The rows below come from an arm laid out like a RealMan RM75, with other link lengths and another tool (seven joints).
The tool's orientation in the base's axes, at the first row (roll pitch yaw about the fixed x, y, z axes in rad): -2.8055 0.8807 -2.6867
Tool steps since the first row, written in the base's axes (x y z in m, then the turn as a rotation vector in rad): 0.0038 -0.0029 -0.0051 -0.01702 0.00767 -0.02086; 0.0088 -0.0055 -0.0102 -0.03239 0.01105 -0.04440; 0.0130 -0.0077 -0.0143 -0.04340 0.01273 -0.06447; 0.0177 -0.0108 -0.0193 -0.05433 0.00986 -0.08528
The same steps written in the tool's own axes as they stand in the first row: 0.0026 -0.0024 0.0060 0.02367 0.01491 -0.00088; 0.0044 -0.0048 0.0130 0.04967 0.02596 0.00107; 0.0057 -0.0068 0.0188 0.07098 0.03384 0.00437; 0.0078 -0.0096 0.0255 0.09408 0.03749 0.00808
